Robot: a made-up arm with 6 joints.
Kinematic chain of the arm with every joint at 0, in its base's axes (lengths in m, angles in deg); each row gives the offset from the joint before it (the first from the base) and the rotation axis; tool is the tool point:
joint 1: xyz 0 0 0.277 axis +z
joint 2: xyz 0 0 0 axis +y
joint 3: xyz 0 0 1.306 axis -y
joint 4: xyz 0 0 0 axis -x
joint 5: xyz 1.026 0 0 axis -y
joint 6: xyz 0 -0.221 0 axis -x
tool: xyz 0 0 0
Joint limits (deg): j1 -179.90..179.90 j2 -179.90..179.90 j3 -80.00..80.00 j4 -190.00..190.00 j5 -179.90..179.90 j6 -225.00..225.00
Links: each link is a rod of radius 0.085 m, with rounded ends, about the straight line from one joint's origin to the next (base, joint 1, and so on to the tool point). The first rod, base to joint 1, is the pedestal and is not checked.
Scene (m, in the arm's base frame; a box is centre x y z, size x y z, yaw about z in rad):
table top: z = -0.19
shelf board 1: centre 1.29 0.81 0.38 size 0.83 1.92 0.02 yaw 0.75
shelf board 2: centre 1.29 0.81 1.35 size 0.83 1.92 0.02 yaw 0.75
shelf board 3: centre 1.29 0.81 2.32 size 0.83 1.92 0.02 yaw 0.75
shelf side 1: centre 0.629 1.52 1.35 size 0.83 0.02 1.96 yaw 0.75
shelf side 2: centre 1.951 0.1 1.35 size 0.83 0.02 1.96 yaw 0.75
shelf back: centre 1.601 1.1 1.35 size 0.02 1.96 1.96 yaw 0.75
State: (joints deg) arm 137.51 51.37 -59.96 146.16 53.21 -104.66
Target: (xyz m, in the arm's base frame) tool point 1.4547 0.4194 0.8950
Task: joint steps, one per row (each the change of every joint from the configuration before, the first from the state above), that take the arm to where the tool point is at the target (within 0.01 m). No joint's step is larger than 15 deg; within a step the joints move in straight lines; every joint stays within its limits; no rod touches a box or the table.
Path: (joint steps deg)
1: -14.39 -4.19 1.95 -2.06 0.00 0.00
2: -14.39 -4.19 1.94 -2.06 0.00 0.00
3: -14.39 -4.18 1.95 -2.06 0.00 0.00
4: -14.39 -4.19 1.95 -2.06 0.00 0.00
5: -14.38 -4.19 1.95 -2.06 0.00 0.00
6: -14.39 -4.19 1.94 -2.06 0.00 0.00
7: -14.39 -4.19 1.95 -2.06 0.00 0.00
8: -14.39 -4.18 1.95 -2.06 0.00 0.00
9: -14.39 -4.19 1.94 -2.06 0.00 0.00
10: -14.39 -4.19 1.95 -2.06 0.00 0.00
11: 8.80 9.29 13.87 0.01 0.00 0.00
12: 8.79 9.28 13.88 0.01 0.00 0.00

